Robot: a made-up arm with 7 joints. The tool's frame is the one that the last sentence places.
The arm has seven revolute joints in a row. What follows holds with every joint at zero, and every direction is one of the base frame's. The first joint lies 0.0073 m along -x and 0.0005 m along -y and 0.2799 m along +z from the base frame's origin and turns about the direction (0.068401, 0.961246, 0.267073), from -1.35 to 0.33 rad. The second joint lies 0.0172 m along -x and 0.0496 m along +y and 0.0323 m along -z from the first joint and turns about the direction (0.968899, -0.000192, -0.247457), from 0.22 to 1.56 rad. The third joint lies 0.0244 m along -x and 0.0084 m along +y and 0.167 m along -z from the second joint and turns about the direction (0.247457, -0.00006, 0.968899), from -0.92 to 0.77 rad. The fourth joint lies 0.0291 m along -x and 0.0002 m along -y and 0.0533 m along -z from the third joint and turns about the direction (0.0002, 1, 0.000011), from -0.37 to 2.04 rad. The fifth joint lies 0.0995 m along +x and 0.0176 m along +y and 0.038 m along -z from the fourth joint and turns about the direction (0.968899, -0.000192, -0.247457), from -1.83 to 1.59 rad. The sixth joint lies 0.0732 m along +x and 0.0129 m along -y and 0.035 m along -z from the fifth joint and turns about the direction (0.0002, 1, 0.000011), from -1.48 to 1.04 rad. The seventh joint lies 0.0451 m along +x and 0.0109 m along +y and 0.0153 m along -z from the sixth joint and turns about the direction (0.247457, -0.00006, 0.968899), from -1.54 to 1.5 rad. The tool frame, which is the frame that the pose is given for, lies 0.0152 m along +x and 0.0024 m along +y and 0.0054 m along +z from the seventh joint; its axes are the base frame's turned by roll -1.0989, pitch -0.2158 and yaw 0.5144 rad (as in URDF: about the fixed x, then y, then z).
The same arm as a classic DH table. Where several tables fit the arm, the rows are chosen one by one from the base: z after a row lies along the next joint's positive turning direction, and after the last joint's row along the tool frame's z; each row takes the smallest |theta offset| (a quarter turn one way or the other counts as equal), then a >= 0, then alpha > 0; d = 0 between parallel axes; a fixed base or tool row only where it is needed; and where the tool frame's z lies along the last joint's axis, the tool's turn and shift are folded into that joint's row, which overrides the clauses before.
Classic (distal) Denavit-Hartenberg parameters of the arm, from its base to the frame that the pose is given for. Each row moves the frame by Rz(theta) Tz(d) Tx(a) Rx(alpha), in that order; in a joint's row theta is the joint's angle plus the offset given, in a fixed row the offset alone. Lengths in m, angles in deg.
base (fixed): theta0 -4.07, d 0.2802, a -0.0072, alpha -74.51
joint 1: theta0 -75.12, d 0.0368, a -0.0478, alpha -90
joint 2: theta0 74, d 0.009, a -0.0084, alpha 90
joint 3: theta0 -90, d -0.2267, a 0.015, alpha 90
joint 4: theta0 -90, d 0.0174, a 0.0122, alpha 90
joint 5: theta0 0, d 0.1854, a 0.0158, alpha -90
joint 6: theta0 -90, d -0.002, a 0.0475, alpha 90
joint 7: theta0 40.29, d 0.0075, a 0.0118, alpha -72.5
tool (fixed): theta0 -25.99, d -0.0072, a 0, alpha 0
Joint limits (deg, base to tool): -77.35..18.91 12.61..89.38 -52.71..44.12 -21.2..116.88 -104.85..91.1 -84.8..59.59 -88.24..85.94

